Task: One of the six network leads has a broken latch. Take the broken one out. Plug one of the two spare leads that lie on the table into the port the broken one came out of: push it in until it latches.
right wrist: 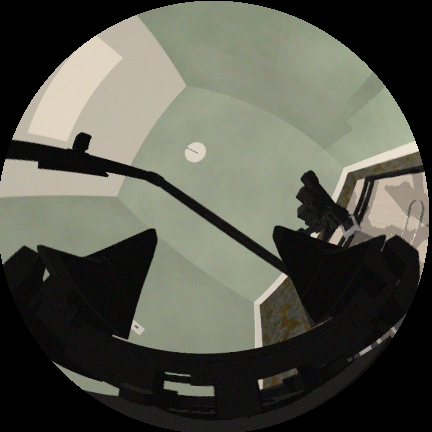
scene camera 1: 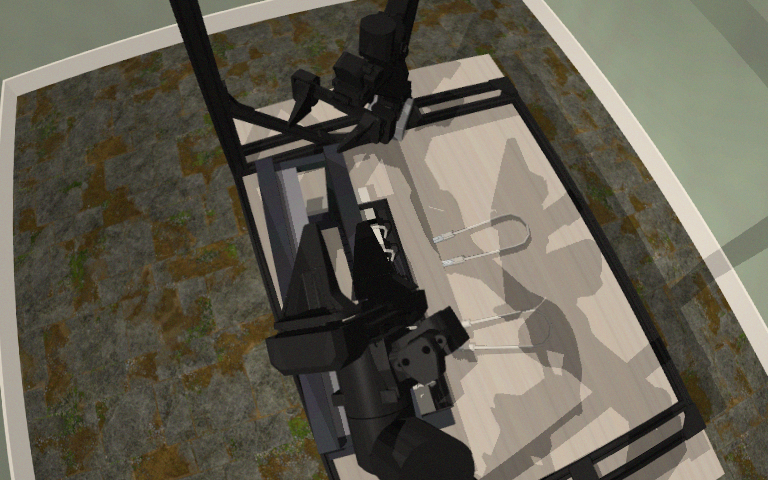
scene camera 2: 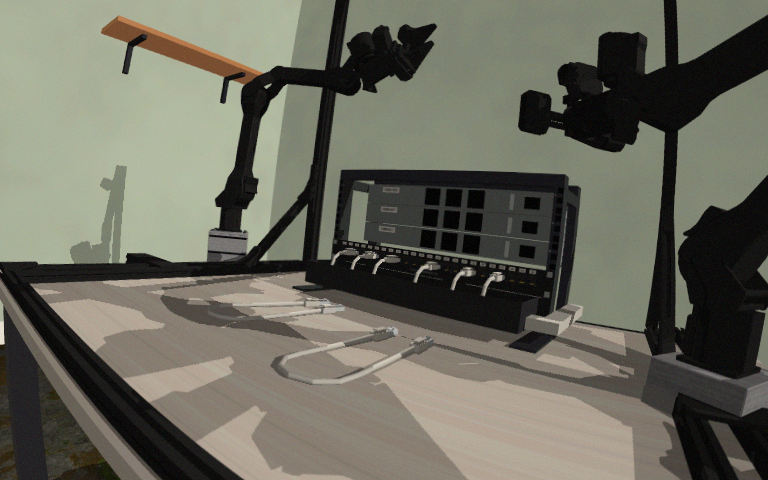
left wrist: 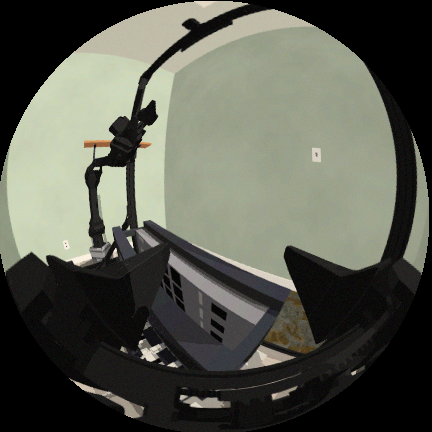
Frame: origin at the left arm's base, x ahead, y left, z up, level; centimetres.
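Where they show: left gripper, fingertip midpoint: (scene camera 1: 312,138) (scene camera 2: 549,129) (left wrist: 229,251); right gripper, fingertip midpoint: (right wrist: 215,233) (scene camera 1: 338,222) (scene camera 2: 434,33) (left wrist: 144,107); left arm's base, link origin: (right wrist: 347,224) (scene camera 2: 717,365); right arm's base, link origin: (scene camera 2: 229,231) (left wrist: 99,244).
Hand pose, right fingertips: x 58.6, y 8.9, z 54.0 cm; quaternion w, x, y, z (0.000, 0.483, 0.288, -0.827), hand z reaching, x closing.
Observation:
Things, the pixels of their top centre, and the offset from my right fingertips. "spot": a spot on its surface instead.
- rack, top centre: (scene camera 1: 360,272) (scene camera 2: 442,172) (left wrist: 136,256) dz -32.8, dx -8.6, dy -0.4 cm
- leftmost lead, top centre: (scene camera 2: 339,250) dz -50.1, dx +1.4, dy +15.5 cm
- rightmost lead, top centre: (scene camera 2: 489,276) (scene camera 1: 378,225) dz -50.1, dx -25.7, dy -1.7 cm
- U-shaped spare lead, surface spot: (scene camera 2: 314,382) spot: dz -58.7, dx -42.4, dy +27.7 cm
- black trough, top centre: (scene camera 2: 409,277) (scene camera 1: 396,301) dz -52.6, dx -12.5, dy +5.8 cm
Six plugged network leads sit in a row in the black panel of the rack (scene camera 2: 453,174) (scene camera 1: 342,186); the leftmost lead (scene camera 2: 343,251) and the rightmost lead (scene camera 2: 493,277) mark its ends in scene camera 2. Which latch is broken cannot be told. One U-shaped spare lead (scene camera 1: 526,232) (scene camera 2: 314,382) lies on the table; the other spare lead (scene camera 1: 501,346) (scene camera 2: 283,305) lies partly in shadow. My right gripper (scene camera 1: 336,225) (scene camera 2: 433,33) (right wrist: 215,233) is open and empty, high above the rack. My left gripper (scene camera 1: 316,135) (left wrist: 229,251) is open and empty, raised near the rack's upper end in scene camera 1.
A black trough (scene camera 2: 407,295) runs along the rack's foot below the plugs. A pale block (scene camera 2: 557,320) lies at its right end. Black frame rails (scene camera 1: 589,226) edge the table, and a dark upright post (scene camera 2: 323,141) stands behind. The right arm hides part of the rack in scene camera 1.

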